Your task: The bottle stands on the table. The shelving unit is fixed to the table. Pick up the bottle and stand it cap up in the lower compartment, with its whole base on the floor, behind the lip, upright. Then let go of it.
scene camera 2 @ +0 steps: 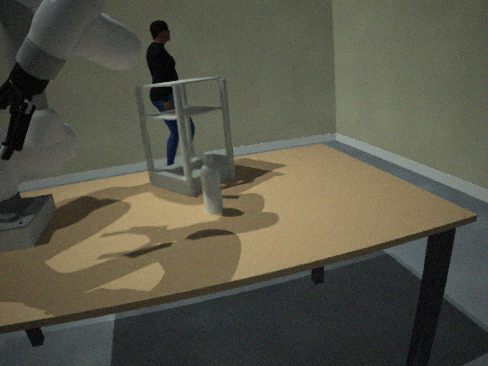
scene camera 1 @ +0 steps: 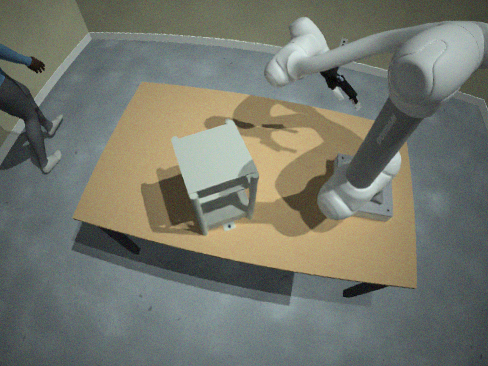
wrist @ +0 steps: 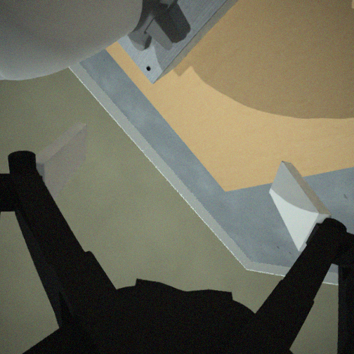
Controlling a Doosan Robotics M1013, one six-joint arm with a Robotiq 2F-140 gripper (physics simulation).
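Places are measured from the arm's base along level axes (x ahead, y left, z up), in metres.
Where they show: gripper, fingertip midpoint: point(scene camera 1: 350, 104).
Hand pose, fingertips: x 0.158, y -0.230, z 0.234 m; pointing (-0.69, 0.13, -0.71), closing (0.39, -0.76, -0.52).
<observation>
Things, the pixels of their top centre, and the offset from my fingertips. "spot": a spot on its surface instead. Level surfaces: height alone.
- pale grey-white bottle, top centre: point(scene camera 2: 207, 153) 0.134 m left, 0.504 m ahead, 0.124 m down
- grey-green shelving unit, top centre: point(scene camera 1: 212, 155) point(scene camera 2: 179, 81) 0.441 m left, 0.470 m ahead, 0.068 m up
- wooden table, surface height: 0.300 m down
- small white plate, surface spot: point(scene camera 1: 229, 226) spot: 0.542 m left, 0.397 m ahead, 0.293 m down
A pale grey-white bottle point(scene camera 2: 212, 191) stands upright, cap up, on the table in the scene camera 2 view, close to the near corner of the shelving unit. I cannot make it out in scene camera 1 or the wrist view. The grey-green shelving unit point(scene camera 1: 215, 156) point(scene camera 2: 181, 137) stands on the table with a top board, a middle shelf and a lower compartment with a low wall at its base. My gripper point(scene camera 1: 347, 98) point(wrist: 182, 159) is open and empty, high up near the table's back edge, well apart from the bottle and the unit. It also shows at the left in scene camera 2.
The arm's base plate point(scene camera 1: 381, 212) point(wrist: 152, 70) is fixed at one end of the wooden table point(scene camera 1: 310, 255) point(scene camera 2: 325, 215). The upper arm reaches over that end. A small white plate point(scene camera 1: 229, 226) lies at the unit's foot. People stand on the floor beyond the table.
</observation>
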